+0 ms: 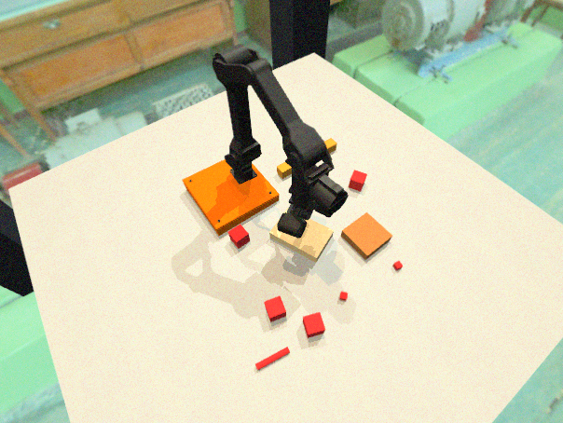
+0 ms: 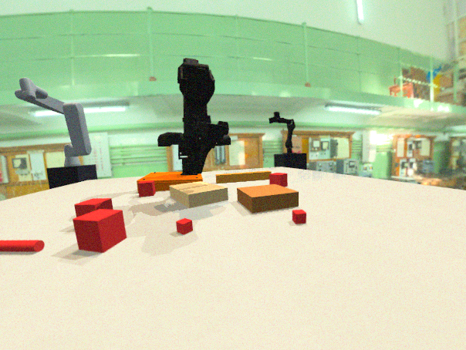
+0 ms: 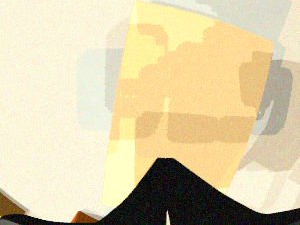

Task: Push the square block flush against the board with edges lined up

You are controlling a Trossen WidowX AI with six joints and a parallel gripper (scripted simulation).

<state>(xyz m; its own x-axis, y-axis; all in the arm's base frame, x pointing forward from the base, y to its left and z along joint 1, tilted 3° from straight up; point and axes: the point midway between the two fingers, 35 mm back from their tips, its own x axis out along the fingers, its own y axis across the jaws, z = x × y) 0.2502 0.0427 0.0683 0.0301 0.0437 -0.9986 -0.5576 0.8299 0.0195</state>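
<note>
Now: gripper tip 50 mm above the tan board, 10 mm to the left of it and 10 mm short of it. The rest, counted from my gripper tip: red rod: 240 mm to the right, 240 mm ahead, 50 mm below; then orange-brown square block: 140 mm to the left, 120 mm ahead, 50 mm below; then long orange board: 210 mm behind, 170 mm to the left, 40 mm below.
</note>
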